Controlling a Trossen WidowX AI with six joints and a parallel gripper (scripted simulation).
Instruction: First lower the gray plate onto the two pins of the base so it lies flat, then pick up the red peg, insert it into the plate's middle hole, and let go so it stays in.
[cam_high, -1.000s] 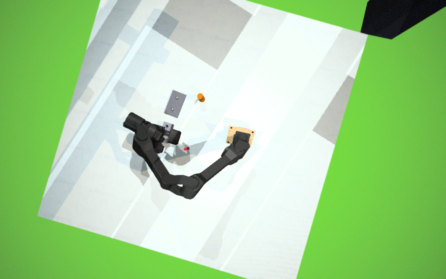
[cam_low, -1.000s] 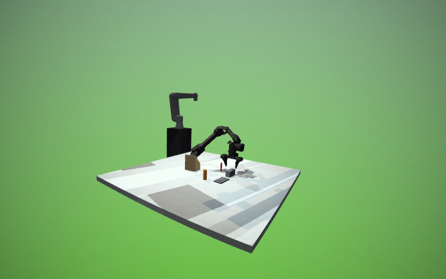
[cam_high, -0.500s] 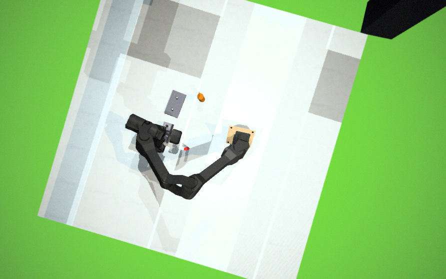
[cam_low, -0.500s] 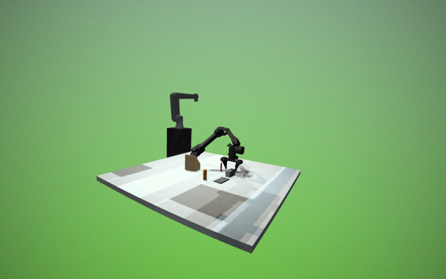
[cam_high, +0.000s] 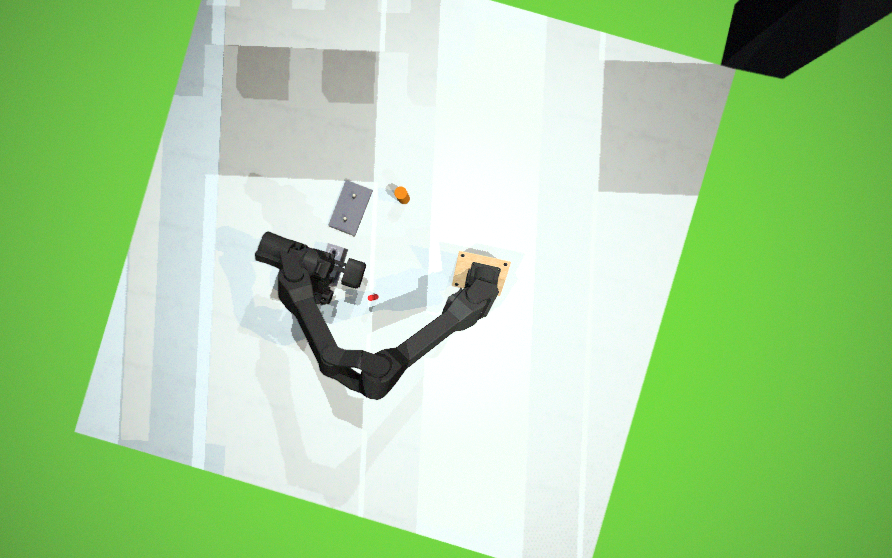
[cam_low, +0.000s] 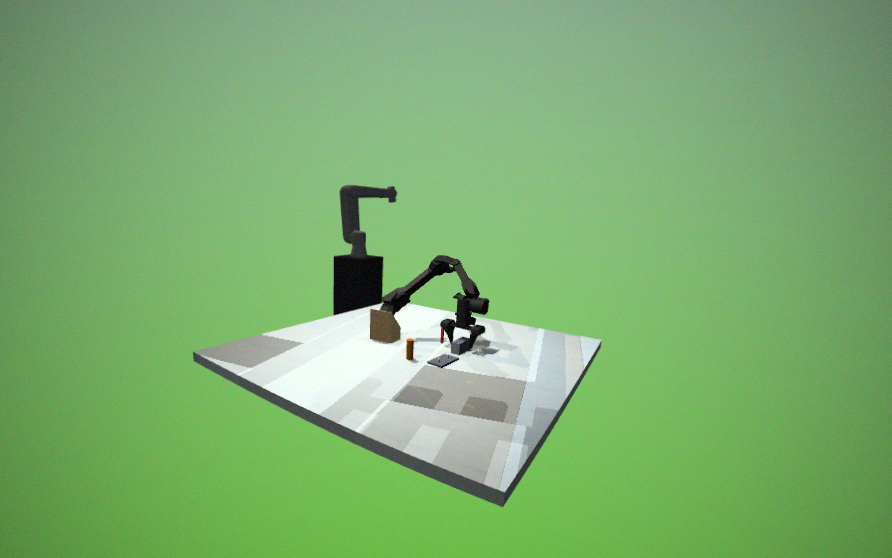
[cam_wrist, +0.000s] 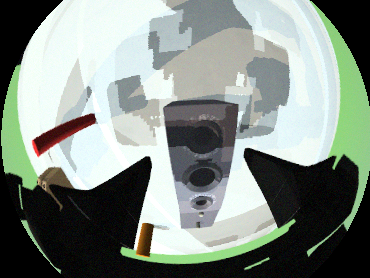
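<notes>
My gripper tip is 10 mm below the gray plate. Also, from my gripper tip: red peg 120 mm behind, 50 mm to the left, 20 mm above; then dark base 150 mm to the right, 10 mm below, 10 mm behind; then orange cylinder 200 mm to the right, 130 mm behind, 20 mm above.
</notes>
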